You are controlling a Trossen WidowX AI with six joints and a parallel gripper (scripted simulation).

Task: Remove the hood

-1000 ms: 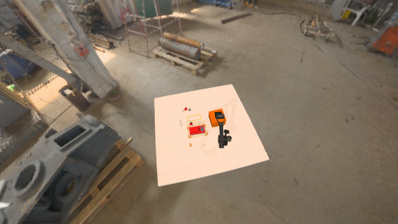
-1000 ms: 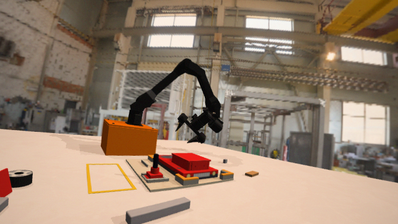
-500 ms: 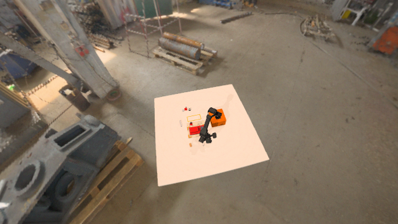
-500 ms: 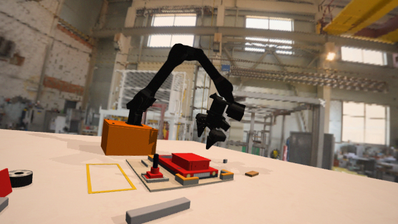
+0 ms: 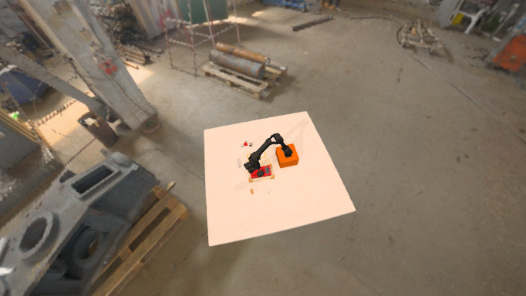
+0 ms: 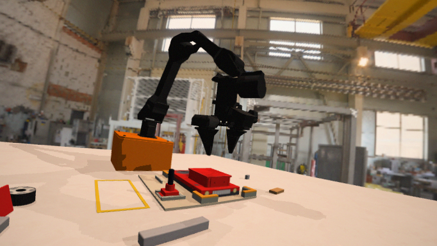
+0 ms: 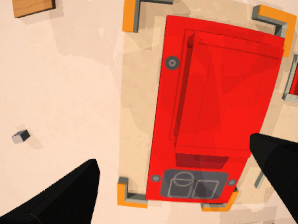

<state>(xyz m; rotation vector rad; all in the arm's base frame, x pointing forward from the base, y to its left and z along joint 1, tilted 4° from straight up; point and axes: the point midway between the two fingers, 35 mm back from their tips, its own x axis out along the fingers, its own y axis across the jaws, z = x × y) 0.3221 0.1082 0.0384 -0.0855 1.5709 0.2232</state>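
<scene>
The hood lies 5 cm below my gripper tip, 4 cm to the right of it and 2 cm ahead of it. Also, from my gripper tip: black wheel 40 cm to the right, 8 cm below, 1 cm ahead; small block 14 cm to the left, 10 cm ahead, 9 cm below.
</scene>
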